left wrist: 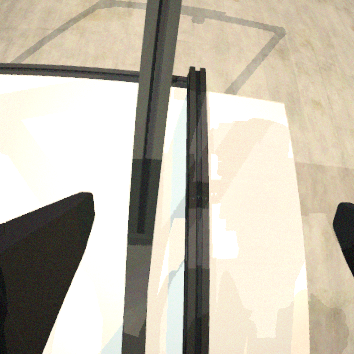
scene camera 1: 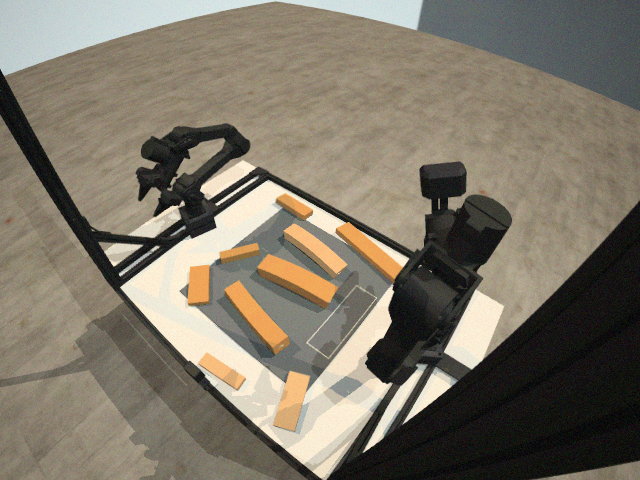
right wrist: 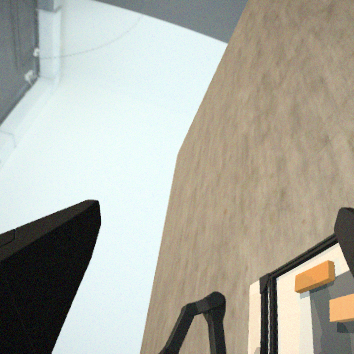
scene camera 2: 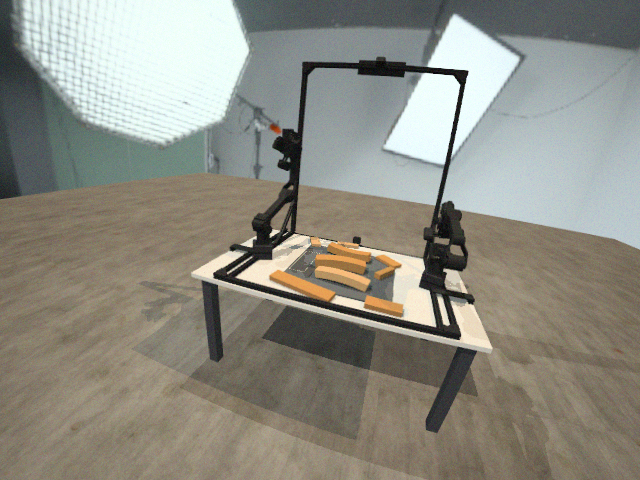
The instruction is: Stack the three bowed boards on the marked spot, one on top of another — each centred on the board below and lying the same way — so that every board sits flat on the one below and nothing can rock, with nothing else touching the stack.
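Frame: origin at the left arm's base, x ahead, y left, z up, level; metres.
Seen in the pictures: left gripper, fingertip midpoint: [left wrist: 218,209] [scene camera 1: 146,208] [scene camera 2: 441,242]; right gripper, fingertip midpoint: [right wrist: 221,216] [scene camera 2: 291,152]; left arm's base, origin of the base link: [scene camera 1: 195,210] [scene camera 2: 435,272]; right arm's base, origin of the base link: [scene camera 2: 262,242].
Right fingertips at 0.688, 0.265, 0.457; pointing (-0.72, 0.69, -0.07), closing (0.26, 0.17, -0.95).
Pixels of each thing's top centre, then the offset from my right fingertips to it, as dx, dy, dz. "*": a spot on its surface instead. Level surfaces: height alone.
- dark mat, its level: dz -0.525
- marked spot, surface spot: [scene camera 1: 332,314] * -0.121, -0.076, -0.525
- long straight plank, middle of its top: [scene camera 1: 371,248] [scene camera 2: 301,282] -0.238, +0.173, -0.501
Three bowed boards lie apart on the dark mat [scene camera 1: 299,335]: a pale one [scene camera 1: 315,250] [scene camera 2: 342,277], an orange one [scene camera 1: 297,281] [scene camera 2: 340,263] and another orange one [scene camera 1: 255,317] [scene camera 2: 348,252]. The pale board and the middle board look arched upward; the third one's bow is hard to tell. The marked spot [scene camera 1: 332,314] is a thin pale rectangle with no board on it. My left gripper [scene camera 1: 148,205] [left wrist: 218,209] is open and empty, beside the table's left part in scene camera 1. My right gripper [right wrist: 221,216] is open and empty, raised high and away from the boards.
A long straight plank [scene camera 1: 368,251] [scene camera 2: 302,286] lies by the table's edge. Short blocks [scene camera 1: 294,206] [scene camera 1: 239,253] [scene camera 1: 199,285] lie around the mat, as do two thin pieces [scene camera 1: 222,370] [scene camera 1: 292,401]. A black frame arches over the table in scene camera 2.
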